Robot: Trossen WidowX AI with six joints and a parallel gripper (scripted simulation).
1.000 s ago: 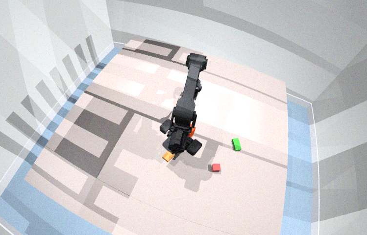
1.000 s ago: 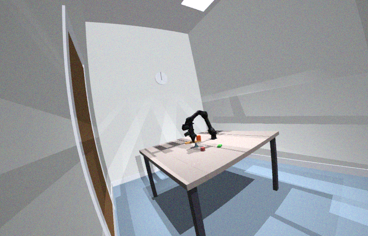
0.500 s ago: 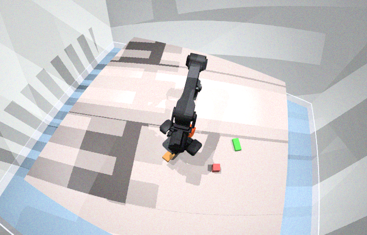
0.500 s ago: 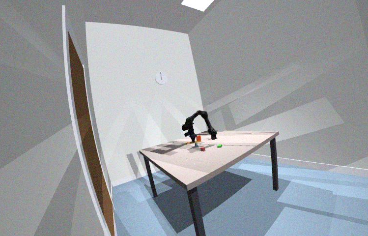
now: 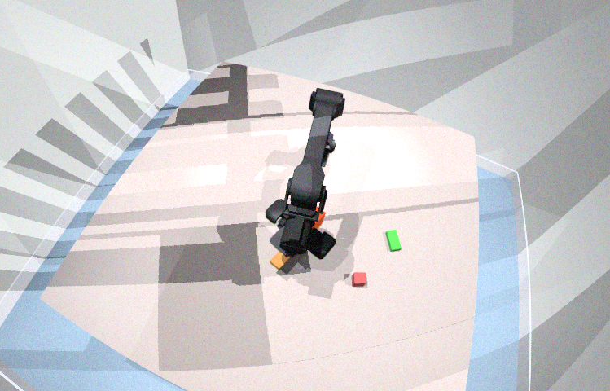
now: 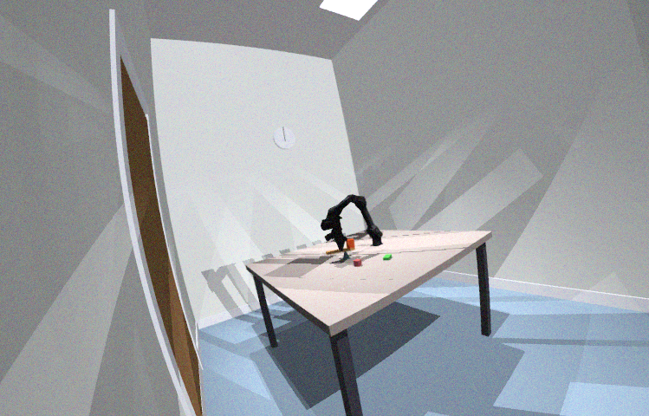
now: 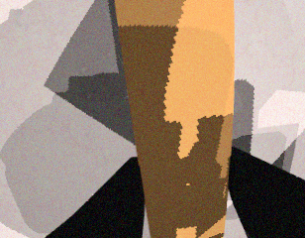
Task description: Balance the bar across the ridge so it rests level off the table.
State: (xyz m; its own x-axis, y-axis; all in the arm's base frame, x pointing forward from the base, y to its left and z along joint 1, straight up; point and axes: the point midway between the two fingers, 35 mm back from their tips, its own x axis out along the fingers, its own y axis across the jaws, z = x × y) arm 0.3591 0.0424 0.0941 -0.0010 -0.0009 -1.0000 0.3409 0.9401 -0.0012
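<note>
Now: the teal ridge 30 mm below my gripper tip, 30 mm behind it and 10 mm to the left of it. Round my gripper tip: red cube: 200 mm to the left, 40 mm below, 30 mm ahead; then green block: 280 mm to the left, 130 mm behind, 50 mm below.
</note>
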